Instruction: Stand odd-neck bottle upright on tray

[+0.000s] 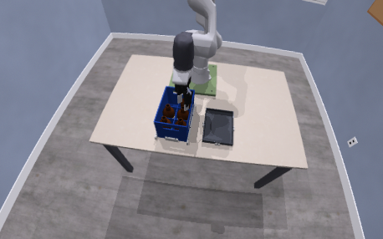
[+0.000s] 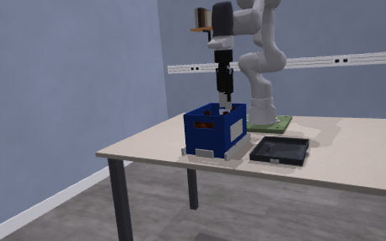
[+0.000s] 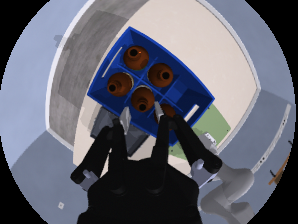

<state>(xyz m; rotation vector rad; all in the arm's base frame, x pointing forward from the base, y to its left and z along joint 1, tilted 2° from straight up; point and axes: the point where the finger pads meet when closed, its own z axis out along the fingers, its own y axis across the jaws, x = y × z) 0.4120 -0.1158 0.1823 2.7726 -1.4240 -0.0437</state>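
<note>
Right now the blue crate is 1 cm behind my hand, 4 cm to the right of it and 13 cm below it. Also, from my hand: dark tray: 3 cm ahead, 23 cm to the left, 20 cm below; then bottle: 9 cm behind, 2 cm to the left, 12 cm below.
</note>
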